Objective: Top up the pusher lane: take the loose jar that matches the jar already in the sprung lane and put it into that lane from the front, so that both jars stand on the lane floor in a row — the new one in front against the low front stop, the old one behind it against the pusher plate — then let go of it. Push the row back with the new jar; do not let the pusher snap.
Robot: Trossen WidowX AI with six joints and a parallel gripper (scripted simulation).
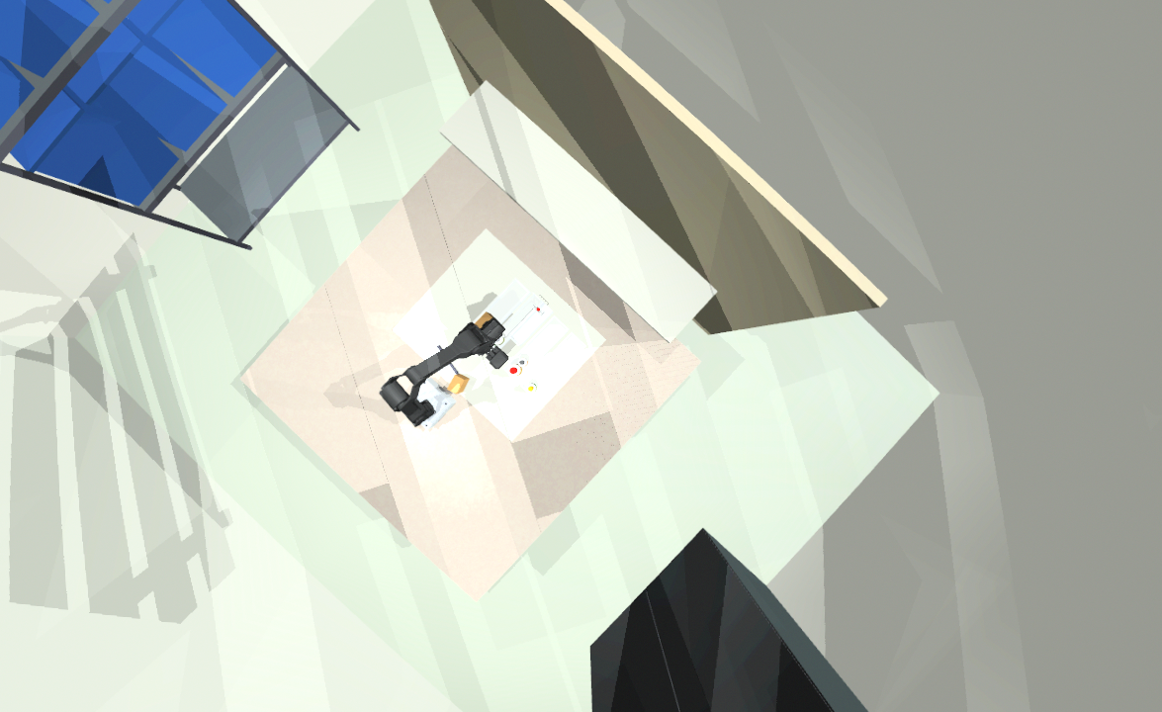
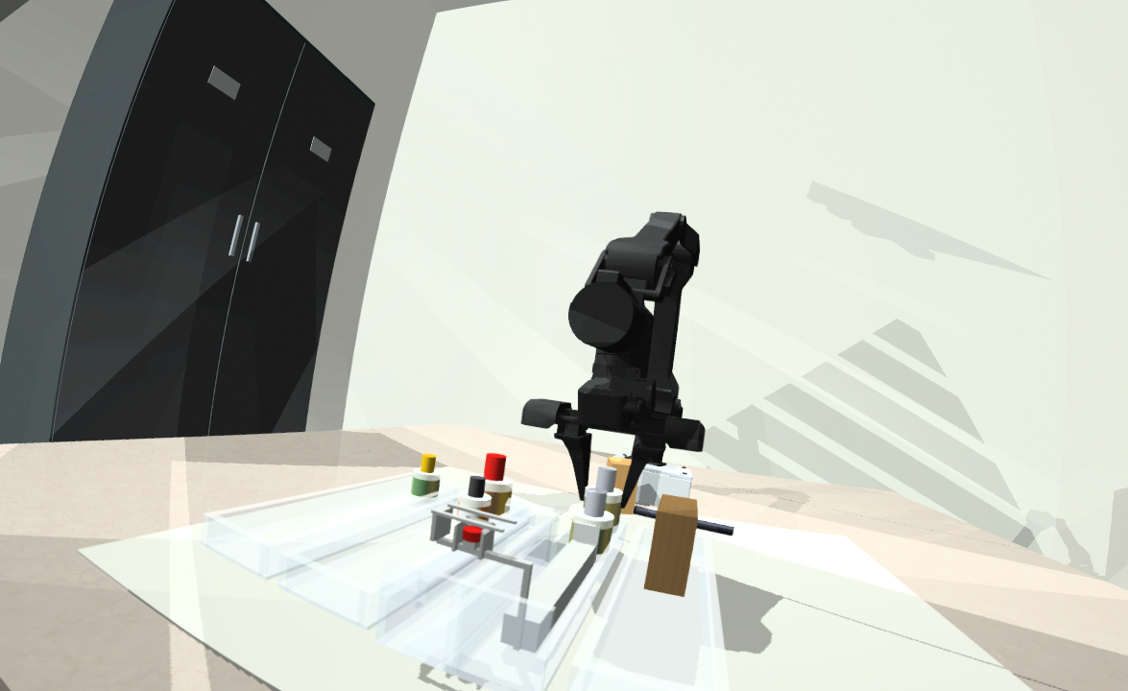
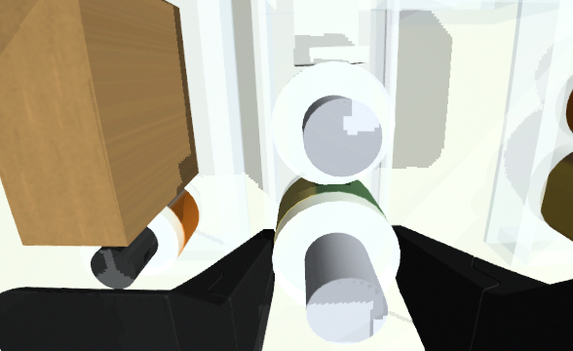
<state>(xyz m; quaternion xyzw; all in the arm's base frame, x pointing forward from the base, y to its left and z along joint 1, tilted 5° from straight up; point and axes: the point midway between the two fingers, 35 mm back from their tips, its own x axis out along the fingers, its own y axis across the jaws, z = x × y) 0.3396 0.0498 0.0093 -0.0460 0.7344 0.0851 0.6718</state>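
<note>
My gripper tip is now 3 cm short of the wooden block, 9 cm to the right of it and 1 cm above it.
</note>
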